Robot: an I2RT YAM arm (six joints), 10 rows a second.
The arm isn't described. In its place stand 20 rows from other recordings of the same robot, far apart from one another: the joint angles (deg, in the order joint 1, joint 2, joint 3, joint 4, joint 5, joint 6), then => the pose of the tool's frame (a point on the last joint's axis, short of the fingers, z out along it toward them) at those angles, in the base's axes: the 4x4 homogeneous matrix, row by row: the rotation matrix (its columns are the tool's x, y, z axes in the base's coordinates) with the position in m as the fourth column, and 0 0 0 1 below.
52.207, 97.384, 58.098, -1.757, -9.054, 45.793 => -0.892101, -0.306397, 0.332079, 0.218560; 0.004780, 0.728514, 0.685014, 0.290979; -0.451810, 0.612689, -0.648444, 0.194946; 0, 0, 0, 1
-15.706, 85.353, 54.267, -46.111, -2.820, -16.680 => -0.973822, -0.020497, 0.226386, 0.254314; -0.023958, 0.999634, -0.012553, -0.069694; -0.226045, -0.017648, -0.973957, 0.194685; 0, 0, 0, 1
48.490, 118.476, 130.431, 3.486, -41.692, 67.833 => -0.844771, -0.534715, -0.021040, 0.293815; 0.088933, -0.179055, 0.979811, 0.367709; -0.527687, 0.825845, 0.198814, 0.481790; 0, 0, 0, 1
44.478, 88.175, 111.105, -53.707, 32.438, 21.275 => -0.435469, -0.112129, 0.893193, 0.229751; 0.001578, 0.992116, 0.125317, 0.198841; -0.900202, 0.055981, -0.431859, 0.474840; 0, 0, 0, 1
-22.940, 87.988, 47.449, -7.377, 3.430, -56.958 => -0.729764, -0.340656, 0.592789, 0.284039; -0.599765, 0.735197, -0.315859, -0.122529; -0.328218, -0.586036, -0.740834, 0.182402; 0, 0, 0, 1
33.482, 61.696, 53.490, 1.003, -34.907, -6.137 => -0.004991, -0.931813, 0.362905, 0.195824; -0.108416, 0.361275, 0.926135, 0.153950; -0.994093, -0.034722, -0.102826, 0.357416; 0, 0, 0, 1
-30.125, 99.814, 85.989, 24.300, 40.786, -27.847 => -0.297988, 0.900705, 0.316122, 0.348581; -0.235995, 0.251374, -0.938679, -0.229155; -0.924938, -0.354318, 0.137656, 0.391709; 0, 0, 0, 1
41.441, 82.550, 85.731, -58.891, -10.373, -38.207 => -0.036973, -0.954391, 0.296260, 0.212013; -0.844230, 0.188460, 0.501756, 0.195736; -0.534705, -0.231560, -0.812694, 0.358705; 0, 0, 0, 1
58.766, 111.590, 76.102, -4.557, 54.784, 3.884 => -0.344285, -0.145783, 0.927478, 0.244637; -0.492392, 0.869149, -0.046164, 0.347315; -0.799386, -0.472576, -0.371017, 0.204785; 0, 0, 0, 1
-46.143, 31.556, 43.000, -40.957, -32.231, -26.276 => -0.433715, 0.107482, 0.894617, 0.092584; -0.089108, 0.982877, -0.161286, -0.068950; -0.896633, -0.149669, -0.416710, 0.307790; 0, 0, 0, 1
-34.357, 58.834, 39.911, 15.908, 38.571, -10.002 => -0.208667, 0.933165, 0.292680, 0.182534; -0.021841, 0.294746, -0.955326, -0.151669; -0.977743, -0.205737, -0.041123, 0.311347; 0, 0, 0, 1
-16.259, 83.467, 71.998, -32.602, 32.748, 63.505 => 0.246786, 0.869107, 0.428661, 0.298623; 0.712109, 0.137374, -0.688497, -0.107151; -0.657265, 0.475165, -0.584997, 0.313578; 0, 0, 0, 1
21.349, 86.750, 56.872, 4.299, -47.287, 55.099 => -0.938859, -0.164666, 0.302372, 0.303316; 0.230340, 0.352343, 0.907082, 0.146642; -0.255904, 0.921271, -0.292871, 0.264678; 0, 0, 0, 1
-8.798, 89.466, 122.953, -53.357, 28.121, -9.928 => -0.429642, 0.506465, 0.747597, 0.281935; -0.087372, 0.800704, -0.592655, -0.060615; -0.898763, -0.319948, -0.299765, 0.526885; 0, 0, 0, 1
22.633, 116.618, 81.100, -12.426, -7.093, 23.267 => -0.810584, -0.150252, 0.566020, 0.409764; 0.086739, 0.925063, 0.369777, 0.175608; -0.579164, 0.348831, -0.736808, 0.174848; 0, 0, 0, 1
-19.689, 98.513, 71.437, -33.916, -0.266, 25.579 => -0.598171, 0.657495, 0.458140, 0.336832; 0.672607, 0.722715, -0.159008, -0.120354; -0.435651, 0.213034, -0.874543, 0.220650; 0, 0, 0, 1
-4.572, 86.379, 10.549, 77.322, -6.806, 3.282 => 0.023683, -0.040363, 0.998904, 0.230390; 0.055135, 0.997717, 0.039008, -0.014191; -0.998198, 0.054150, 0.025854, 0.156964; 0, 0, 0, 1
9.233, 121.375, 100.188, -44.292, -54.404, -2.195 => -0.881028, -0.460577, 0.107975, 0.436449; -0.165802, 0.514404, 0.841367, 0.100276; -0.443057, 0.723365, -0.529569, 0.220119; 0, 0, 0, 1
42.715, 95.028, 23.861, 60.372, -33.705, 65.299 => -0.934053, -0.278164, 0.223986, 0.192910; 0.166277, 0.216331, 0.962057, 0.204993; -0.316064, 0.935856, -0.155812, 0.144564; 0, 0, 0, 1
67.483, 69.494, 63.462, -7.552, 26.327, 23.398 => -0.345782, -0.572635, 0.743319, 0.121970; 0.095321, 0.766649, 0.634951, 0.252988; -0.933460, 0.290409, -0.210509, 0.369821; 0, 0, 0, 1
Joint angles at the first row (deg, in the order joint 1, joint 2, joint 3, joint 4, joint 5, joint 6):
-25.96 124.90 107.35 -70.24 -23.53 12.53
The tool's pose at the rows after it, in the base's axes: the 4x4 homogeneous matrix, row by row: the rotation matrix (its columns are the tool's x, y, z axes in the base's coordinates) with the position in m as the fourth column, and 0 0 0 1 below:
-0.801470, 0.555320, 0.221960, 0.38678; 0.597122, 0.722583, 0.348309, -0.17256; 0.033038, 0.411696, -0.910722, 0.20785; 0, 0, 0, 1
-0.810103, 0.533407, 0.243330, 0.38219; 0.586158, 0.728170, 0.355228, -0.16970; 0.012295, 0.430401, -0.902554, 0.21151; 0, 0, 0, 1
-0.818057, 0.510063, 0.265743, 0.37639; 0.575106, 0.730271, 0.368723, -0.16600; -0.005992, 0.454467, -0.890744, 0.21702; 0, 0, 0, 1
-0.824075, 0.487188, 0.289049, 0.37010; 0.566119, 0.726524, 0.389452, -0.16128; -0.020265, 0.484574, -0.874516, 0.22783; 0, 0, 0, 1
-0.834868, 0.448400, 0.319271, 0.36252; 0.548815, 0.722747, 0.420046, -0.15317; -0.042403, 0.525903, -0.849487, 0.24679; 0, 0, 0, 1
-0.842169, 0.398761, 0.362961, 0.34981; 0.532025, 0.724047, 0.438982, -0.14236; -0.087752, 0.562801, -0.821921, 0.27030; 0, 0, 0, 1
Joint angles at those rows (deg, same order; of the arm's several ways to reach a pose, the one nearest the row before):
-26.02 123.66 105.56 -68.97 -24.23 11.70
-26.02 121.80 103.39 -67.61 -25.21 10.92
-26.02 119.63 101.21 -66.63 -26.61 10.17
-25.96 117.25 99.94 -66.85 -28.47 9.72
-25.58 114.13 99.46 -68.18 -31.11 9.04
-25.12 109.34 97.82 -68.66 -33.47 8.56

